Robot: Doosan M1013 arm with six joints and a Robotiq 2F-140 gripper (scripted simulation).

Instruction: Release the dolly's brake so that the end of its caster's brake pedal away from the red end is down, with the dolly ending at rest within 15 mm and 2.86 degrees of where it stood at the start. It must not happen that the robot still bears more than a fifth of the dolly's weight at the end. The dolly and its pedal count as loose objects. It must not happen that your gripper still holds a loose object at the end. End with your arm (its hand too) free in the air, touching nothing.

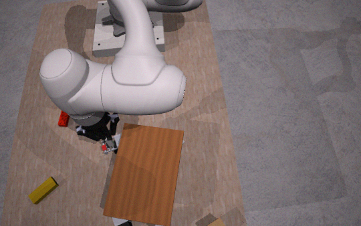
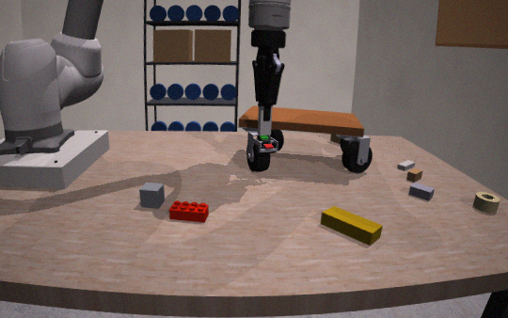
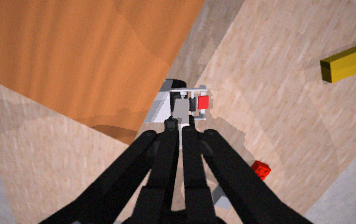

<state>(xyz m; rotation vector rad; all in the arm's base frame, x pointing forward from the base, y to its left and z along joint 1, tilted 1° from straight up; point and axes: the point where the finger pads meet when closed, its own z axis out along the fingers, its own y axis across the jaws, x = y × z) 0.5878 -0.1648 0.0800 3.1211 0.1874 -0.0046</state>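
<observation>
Now: the brake pedal 50 mm below my hand and 10 mm to the right of it. The rest, counted from my hand: grey cube 250 mm behind, 120 mm to the right, 110 mm below; yellow block 280 mm to the right, 120 mm below, 80 mm ahead; red studded brick 180 mm to the right, 180 mm behind, 120 mm below.
</observation>
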